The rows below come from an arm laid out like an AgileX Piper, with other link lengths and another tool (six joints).
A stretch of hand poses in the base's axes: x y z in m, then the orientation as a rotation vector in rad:
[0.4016 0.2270 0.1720 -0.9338 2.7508 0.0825]
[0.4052 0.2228 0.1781 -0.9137 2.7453 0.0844]
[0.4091 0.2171 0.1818 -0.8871 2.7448 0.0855]
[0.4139 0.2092 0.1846 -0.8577 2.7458 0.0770]
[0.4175 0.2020 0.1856 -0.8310 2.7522 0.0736]
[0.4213 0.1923 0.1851 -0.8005 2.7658 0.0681]
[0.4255 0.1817 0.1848 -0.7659 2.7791 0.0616]
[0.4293 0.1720 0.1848 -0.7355 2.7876 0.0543]
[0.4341 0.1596 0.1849 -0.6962 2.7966 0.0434]
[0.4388 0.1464 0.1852 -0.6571 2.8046 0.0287]
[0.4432 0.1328 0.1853 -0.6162 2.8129 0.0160]
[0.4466 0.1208 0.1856 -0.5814 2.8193 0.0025]
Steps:
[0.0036 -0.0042 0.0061 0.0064 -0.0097 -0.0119]
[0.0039 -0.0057 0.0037 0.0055 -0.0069 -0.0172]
[0.0048 -0.0079 0.0028 -0.0007 -0.0082 -0.0203]
[0.0036 -0.0072 0.0010 0.0006 -0.0012 -0.0191]
[0.0038 -0.0097 -0.0005 -0.0022 0.0044 -0.0230]
[0.0042 -0.0106 -0.0003 -0.0022 0.0034 -0.0257]
[0.0038 -0.0097 0.0000 -0.0023 0.0000 -0.0222]
[0.0048 -0.0124 0.0001 -0.0035 -0.0017 -0.0285]
[0.0047 -0.0132 0.0003 -0.0060 -0.0027 -0.0285]
[0.0044 -0.0136 0.0001 -0.0046 -0.0019 -0.0296]
[0.0034 -0.0120 0.0003 -0.0057 -0.0022 -0.0254]

